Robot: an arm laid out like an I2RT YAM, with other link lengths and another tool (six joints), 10 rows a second.
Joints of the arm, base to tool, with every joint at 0 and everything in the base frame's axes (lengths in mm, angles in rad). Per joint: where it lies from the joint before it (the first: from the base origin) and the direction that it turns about. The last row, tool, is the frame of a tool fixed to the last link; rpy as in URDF.
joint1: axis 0 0 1 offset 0.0 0.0 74.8
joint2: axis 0 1 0 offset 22.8 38.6 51.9
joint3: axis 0 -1 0 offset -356.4 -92.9 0.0
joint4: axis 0 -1 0 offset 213.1 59.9 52.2
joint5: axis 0 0 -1 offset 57.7 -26.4 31.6
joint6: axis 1 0 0 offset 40.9 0.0 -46.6
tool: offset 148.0 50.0 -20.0 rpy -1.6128 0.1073 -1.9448
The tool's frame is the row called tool.
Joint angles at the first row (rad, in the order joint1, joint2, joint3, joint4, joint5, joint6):
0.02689 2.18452 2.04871 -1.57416 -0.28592 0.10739
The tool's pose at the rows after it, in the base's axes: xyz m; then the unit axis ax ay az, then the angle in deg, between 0 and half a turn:
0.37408 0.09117 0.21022 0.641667 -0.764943 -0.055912 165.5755
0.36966 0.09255 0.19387 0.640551 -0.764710 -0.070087 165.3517
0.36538 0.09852 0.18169 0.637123 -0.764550 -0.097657 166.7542
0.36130 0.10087 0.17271 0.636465 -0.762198 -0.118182 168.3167
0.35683 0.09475 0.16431 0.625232 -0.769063 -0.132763 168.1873
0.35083 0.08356 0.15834 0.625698 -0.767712 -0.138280 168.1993
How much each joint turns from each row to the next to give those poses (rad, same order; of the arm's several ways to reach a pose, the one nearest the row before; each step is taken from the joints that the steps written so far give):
-0.00609 0.00000 -0.07666 0.02669 -0.00763 -0.00877
-0.00421 0.00000 -0.09079 0.06905 -0.01869 -0.00344
-0.00800 0.00000 -0.09079 0.07248 -0.05646 -0.00724
-0.01223 -0.00001 -0.07176 0.05878 -0.04577 -0.01948
-0.02440 0.00001 -0.05756 0.03582 -0.01679 -0.00037
-0.03089 -0.00001 -0.03893 0.01642 0.00038 -0.03661

